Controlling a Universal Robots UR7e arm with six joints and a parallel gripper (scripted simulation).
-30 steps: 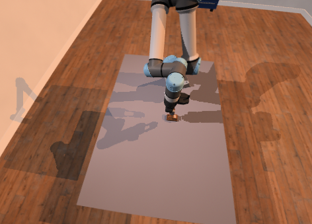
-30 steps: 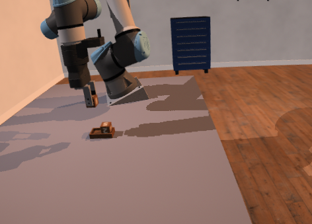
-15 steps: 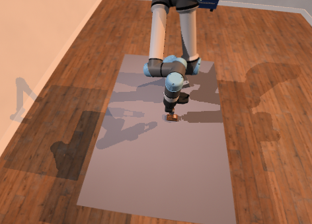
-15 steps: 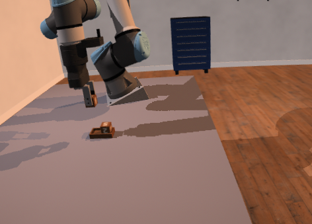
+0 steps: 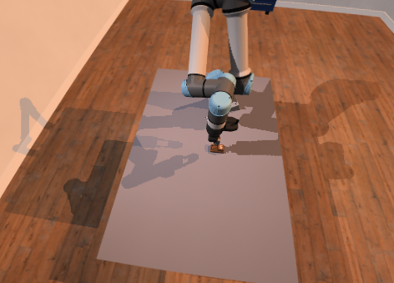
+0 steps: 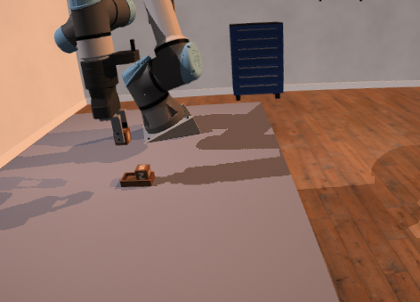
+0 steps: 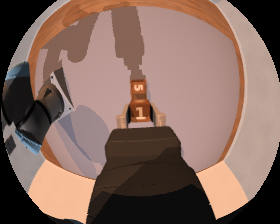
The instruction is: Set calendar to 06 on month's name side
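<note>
The brown wooden tray is 2 cm to the left of my hand and 13 cm below it.
</note>
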